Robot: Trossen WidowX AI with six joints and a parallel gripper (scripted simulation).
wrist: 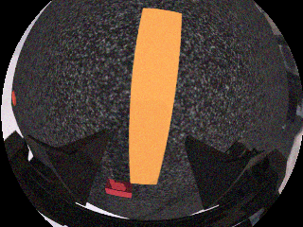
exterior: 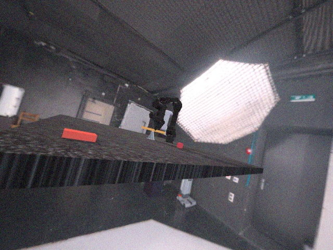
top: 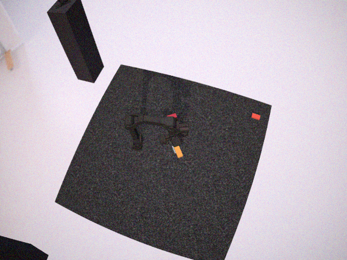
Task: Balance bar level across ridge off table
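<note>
Right now the orange bar is 2 cm to the right of my gripper tip and 2 cm ahead of it. The rest, counted from my gripper tip: red block: 50 cm ahead, 40 cm to the left, 7 cm below.
</note>
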